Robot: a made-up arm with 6 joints.
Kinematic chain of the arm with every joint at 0, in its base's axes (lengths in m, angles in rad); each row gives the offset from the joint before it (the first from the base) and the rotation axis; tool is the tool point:
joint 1: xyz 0 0 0.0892 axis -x
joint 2: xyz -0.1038 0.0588 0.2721 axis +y
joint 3: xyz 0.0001 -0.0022 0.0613 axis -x
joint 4: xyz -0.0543 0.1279 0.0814 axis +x
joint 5: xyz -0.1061 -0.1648 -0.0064 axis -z
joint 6: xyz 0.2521 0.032 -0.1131 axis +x
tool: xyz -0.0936 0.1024 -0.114
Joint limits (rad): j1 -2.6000..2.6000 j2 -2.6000..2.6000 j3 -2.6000..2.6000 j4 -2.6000..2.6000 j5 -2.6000..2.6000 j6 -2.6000..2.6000
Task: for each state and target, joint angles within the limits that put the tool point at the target. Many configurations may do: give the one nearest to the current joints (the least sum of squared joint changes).
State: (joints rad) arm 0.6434 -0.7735 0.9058 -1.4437 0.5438 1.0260
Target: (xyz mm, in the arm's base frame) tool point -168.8 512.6 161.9
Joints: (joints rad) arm 0.9071 -0.7904 0.8988 -1.5480 0.7756 1.0711
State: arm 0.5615 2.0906 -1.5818 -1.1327 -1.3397 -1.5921
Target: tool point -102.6 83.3 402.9
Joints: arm 0.2785 2.1257 -1.4851 -1.3265 -1.3548 -1.5815
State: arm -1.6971 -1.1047 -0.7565 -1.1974 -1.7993 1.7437
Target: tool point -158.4 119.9 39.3
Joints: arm -1.4596 -1.8889 -1.1702 -1.0289 -1.9400 1.5037
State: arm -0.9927 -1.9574 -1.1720 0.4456 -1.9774 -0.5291
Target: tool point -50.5 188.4 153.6
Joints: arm -0.6906 -1.6638 -1.0404 -0.1183 -2.2069 -0.1693
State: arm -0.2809 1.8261 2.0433 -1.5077 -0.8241 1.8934
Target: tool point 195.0 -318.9 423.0
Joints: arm -0.9978 2.6000 1.9130 -1.2904 -1.6000 1.0334
